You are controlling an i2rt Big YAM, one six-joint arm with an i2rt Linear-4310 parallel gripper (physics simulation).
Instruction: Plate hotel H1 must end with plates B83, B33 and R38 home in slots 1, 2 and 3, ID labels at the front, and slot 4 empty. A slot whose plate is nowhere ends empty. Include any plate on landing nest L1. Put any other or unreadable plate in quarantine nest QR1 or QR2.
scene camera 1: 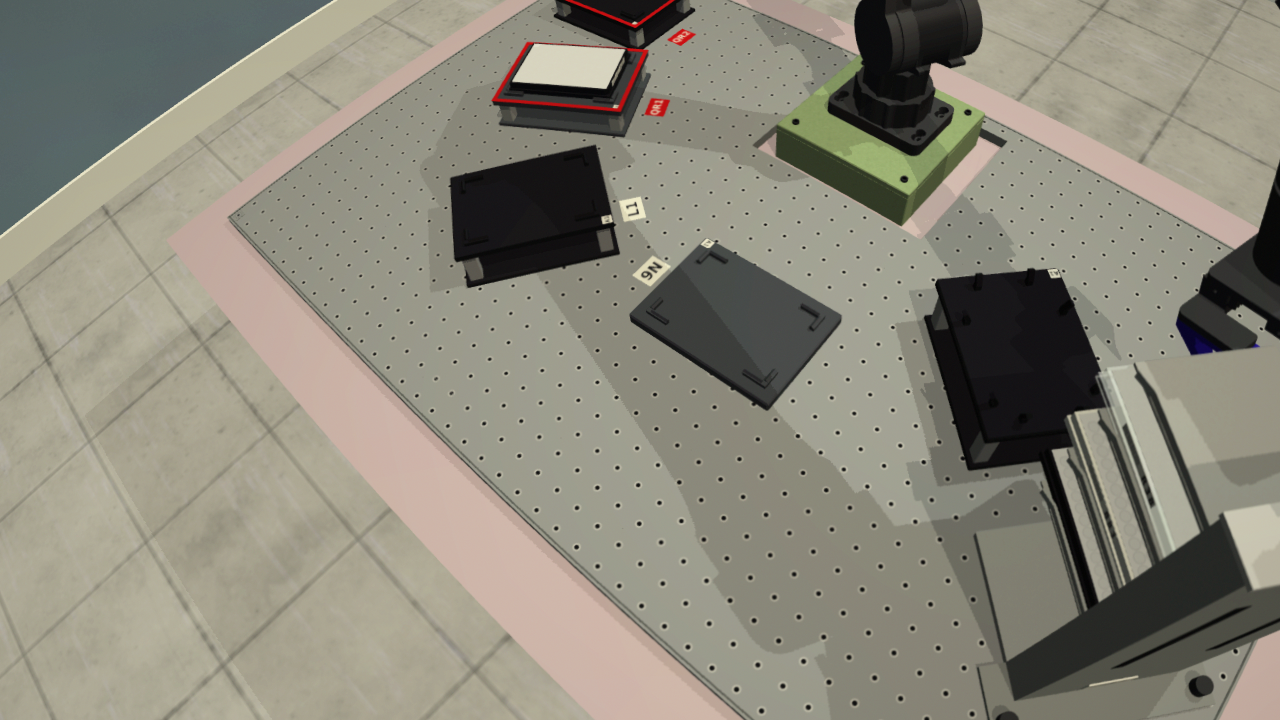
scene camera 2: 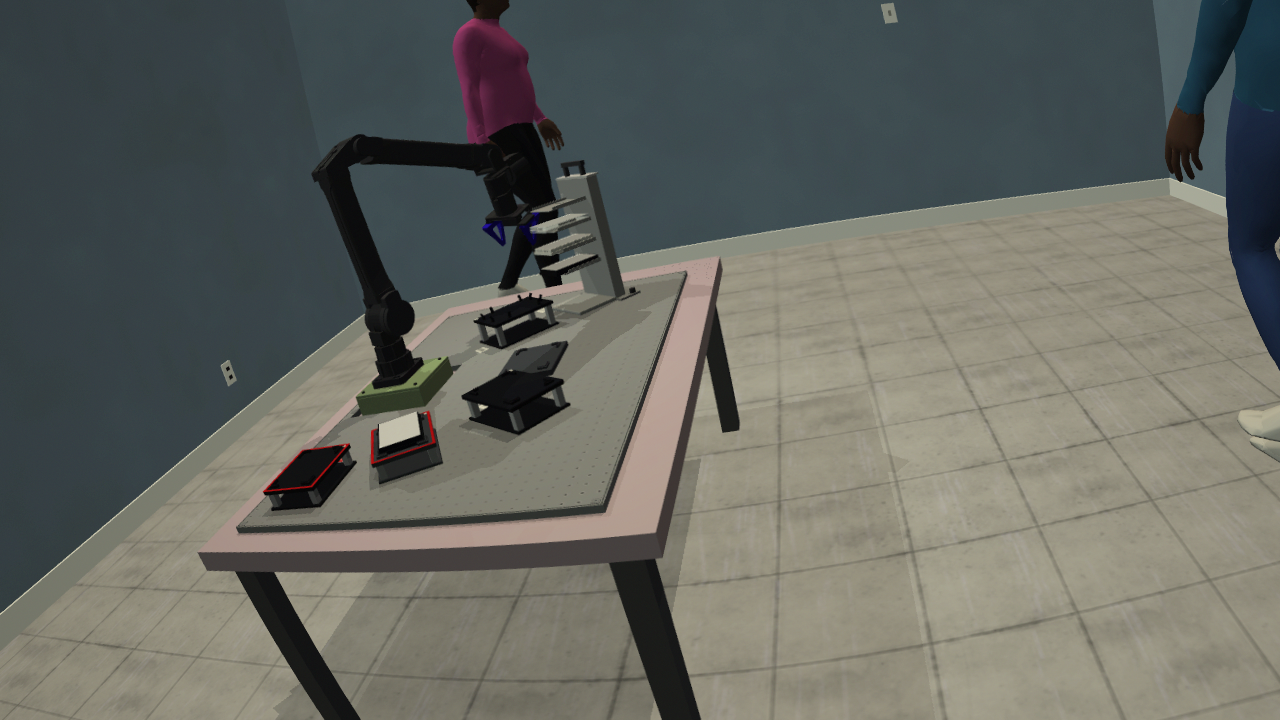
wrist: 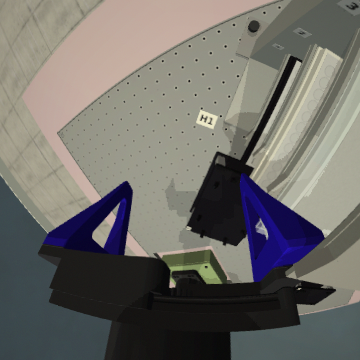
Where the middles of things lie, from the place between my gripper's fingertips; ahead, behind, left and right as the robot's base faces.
Labels:
Now: the flat N6 nest (scene camera 1: 754, 332) 40 cm to the right of my hand, 18 cm below it and 11 cm ahead of it.

